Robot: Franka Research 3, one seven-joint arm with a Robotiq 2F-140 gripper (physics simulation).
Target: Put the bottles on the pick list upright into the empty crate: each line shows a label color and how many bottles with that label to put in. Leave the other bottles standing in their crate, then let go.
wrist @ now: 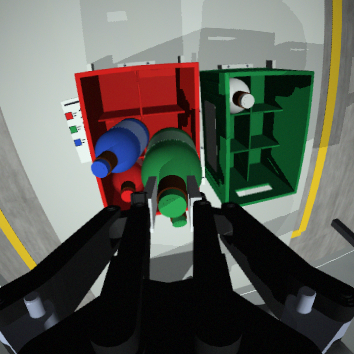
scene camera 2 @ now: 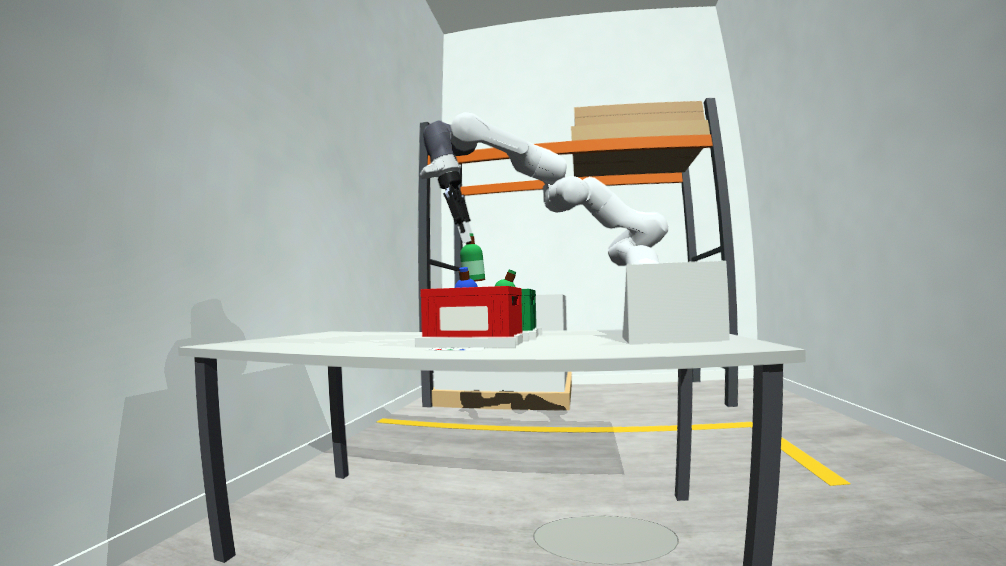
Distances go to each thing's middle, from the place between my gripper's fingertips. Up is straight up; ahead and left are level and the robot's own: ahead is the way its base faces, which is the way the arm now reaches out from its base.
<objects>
The blue bottle (wrist: 116, 150) lies 170 mm below my hand, 60 mm to the left of it and 20 mm behind it. Also, from my hand: pick list (wrist: 71, 108) 330 mm below, 170 mm to the left, 30 mm behind; then white rail (scene camera 2: 446, 342) 310 mm below, 120 mm to the left, 30 mm behind.
</objects>
